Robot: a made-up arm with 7 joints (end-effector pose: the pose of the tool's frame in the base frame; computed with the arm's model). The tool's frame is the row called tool. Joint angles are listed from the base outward.
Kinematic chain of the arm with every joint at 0, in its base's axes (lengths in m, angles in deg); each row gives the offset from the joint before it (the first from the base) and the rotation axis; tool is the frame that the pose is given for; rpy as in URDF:
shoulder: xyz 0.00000 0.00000 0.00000 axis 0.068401 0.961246 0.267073
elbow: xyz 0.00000 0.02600 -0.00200 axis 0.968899 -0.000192 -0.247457
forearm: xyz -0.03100 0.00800 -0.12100 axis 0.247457 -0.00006 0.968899
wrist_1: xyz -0.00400 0.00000 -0.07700 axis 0.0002 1 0.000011
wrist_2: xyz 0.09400 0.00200 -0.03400 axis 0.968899 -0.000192 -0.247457
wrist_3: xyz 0.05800 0.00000 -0.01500 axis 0.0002 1 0.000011
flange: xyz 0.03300 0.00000 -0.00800 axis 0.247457 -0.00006 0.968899
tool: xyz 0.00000 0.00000 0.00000 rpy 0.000 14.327 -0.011
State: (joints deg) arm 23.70 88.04 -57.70 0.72 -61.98 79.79 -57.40
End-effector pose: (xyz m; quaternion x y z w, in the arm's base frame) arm -0.0688 0.2512 -0.1670 -0.3125 0.9488 -0.0316 0.0326
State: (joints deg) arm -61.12 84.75 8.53 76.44 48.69 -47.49 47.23
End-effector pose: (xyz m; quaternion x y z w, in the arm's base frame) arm 0.1767 0.3636 0.0504 0.6947 -0.2661 0.3939 0.5399
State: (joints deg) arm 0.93 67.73 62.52 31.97 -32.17 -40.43 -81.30
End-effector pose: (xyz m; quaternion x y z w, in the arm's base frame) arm 0.0780 0.3603 0.0269 0.5191 -0.0876 -0.1952 0.8275
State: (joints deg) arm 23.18 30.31 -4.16 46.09 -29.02 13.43 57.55
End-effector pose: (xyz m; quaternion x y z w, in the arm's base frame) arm -0.0934 0.2069 -0.3178 0.3749 0.6041 0.5050 0.4894
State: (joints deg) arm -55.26 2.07 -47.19 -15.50 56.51 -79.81 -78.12
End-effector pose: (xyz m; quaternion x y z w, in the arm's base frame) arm 0.1430 -0.1407 -0.0649 -0.6752 0.5700 0.4202 0.2066
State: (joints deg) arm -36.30 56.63 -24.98 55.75 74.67 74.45 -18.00
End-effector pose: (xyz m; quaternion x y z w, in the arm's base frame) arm 0.2155 0.2865 -0.1451 0.7144 0.5447 0.4145 0.1451
